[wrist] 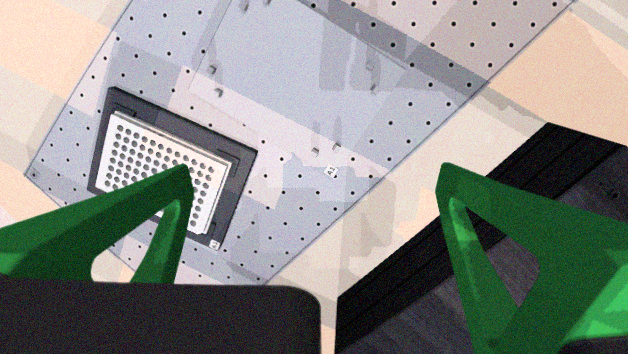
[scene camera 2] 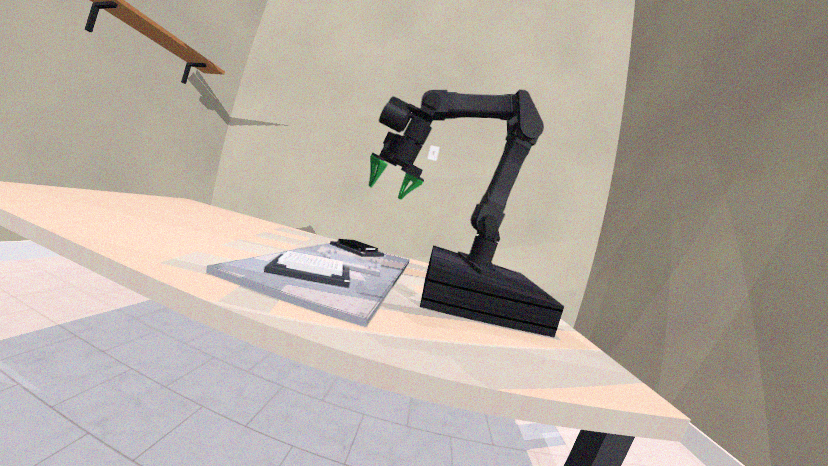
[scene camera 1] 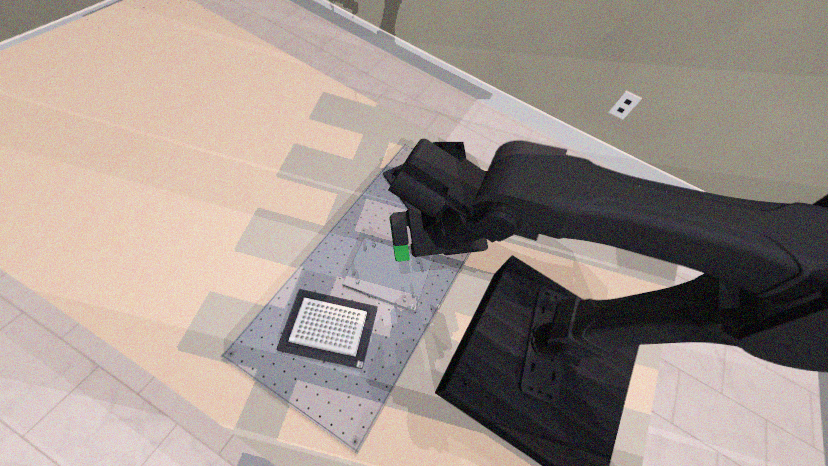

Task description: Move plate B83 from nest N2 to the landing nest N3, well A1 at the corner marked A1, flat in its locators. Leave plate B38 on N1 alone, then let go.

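Observation:
A white well plate (scene camera 1: 328, 325) (scene camera 2: 309, 262) (wrist: 150, 150) sits on a dark nest (scene camera 1: 366, 338) (wrist: 240, 175) with an A1 label at one corner. The pale nest (scene camera 1: 382, 272) (wrist: 280, 65) in the middle holds no plate; small locators stand on it and its A1 label (wrist: 330, 171) shows in the wrist view. A black plate (scene camera 2: 357, 245) sits on the far dark nest; the arm hides it in scene camera 1. Plate and nest numbers are not readable. My gripper (scene camera 2: 385, 192) (wrist: 314, 177) is open and empty, high above the board; its left finger overlaps the white plate in the wrist view.
The nests stand on a perforated board (scene camera 1: 324, 405) (scene camera 2: 359, 312) (wrist: 300, 220) on the wooden table (scene camera 1: 115, 173) (scene camera 2: 115, 231). The arm's black base (scene camera 1: 492, 370) (scene camera 2: 486, 301) (wrist: 400, 310) stands beside the board. A wall shelf (scene camera 2: 156, 34) hangs at the upper left in scene camera 2.

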